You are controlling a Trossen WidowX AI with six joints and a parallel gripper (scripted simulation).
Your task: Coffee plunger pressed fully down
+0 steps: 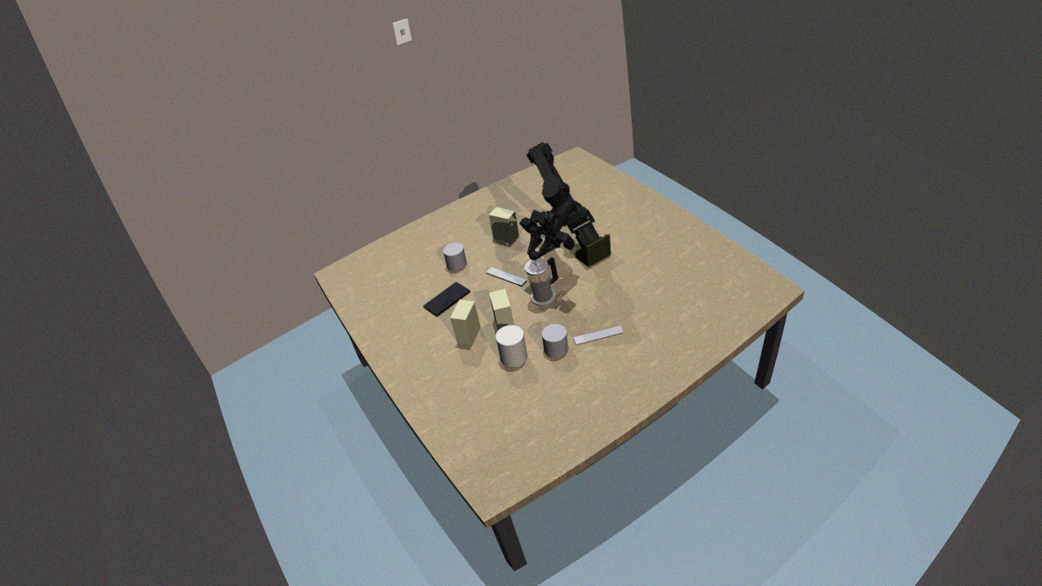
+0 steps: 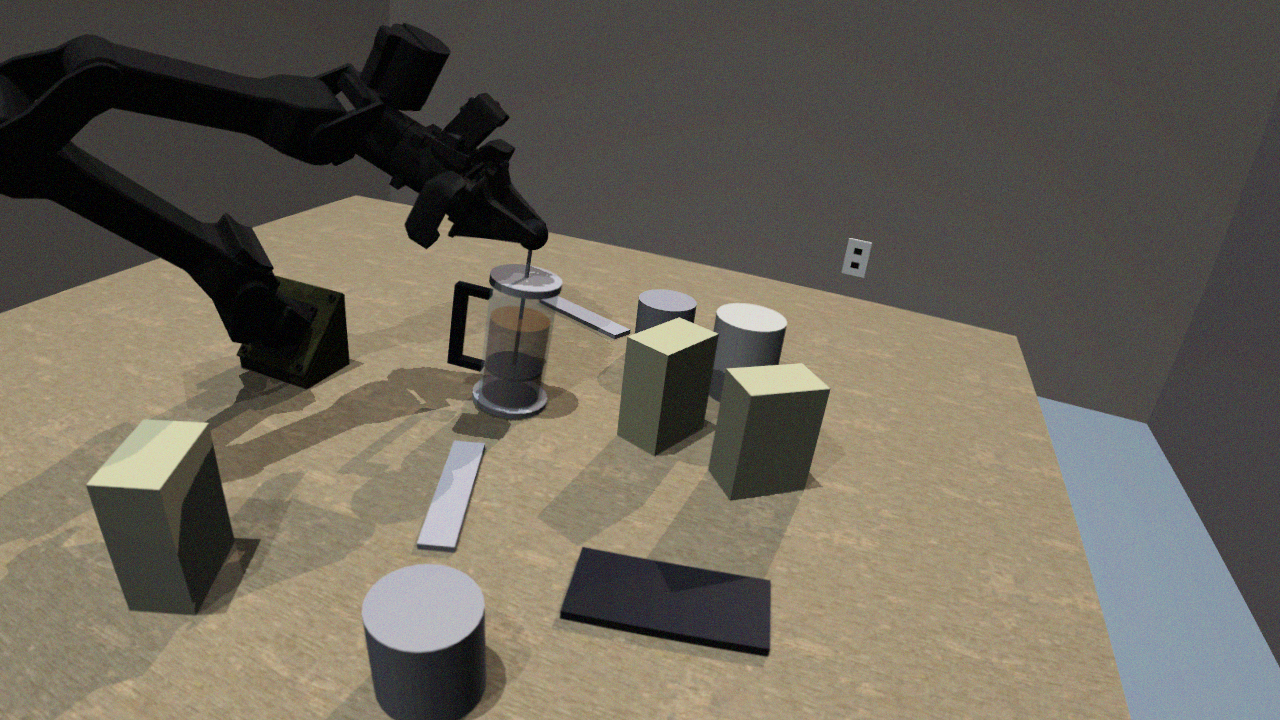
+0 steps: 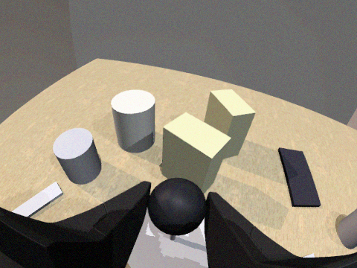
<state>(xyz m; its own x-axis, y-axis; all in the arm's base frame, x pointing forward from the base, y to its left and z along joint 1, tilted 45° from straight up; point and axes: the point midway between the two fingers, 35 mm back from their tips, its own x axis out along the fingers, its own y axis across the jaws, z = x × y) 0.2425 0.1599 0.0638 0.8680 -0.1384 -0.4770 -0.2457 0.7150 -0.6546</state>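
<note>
Right now the glass coffee press is 90 mm below my gripper tip, 30 mm behind it and 10 mm to the right of it. Also, from my gripper tip: black slab 230 mm ahead, 210 mm to the right, 180 mm below.
</note>
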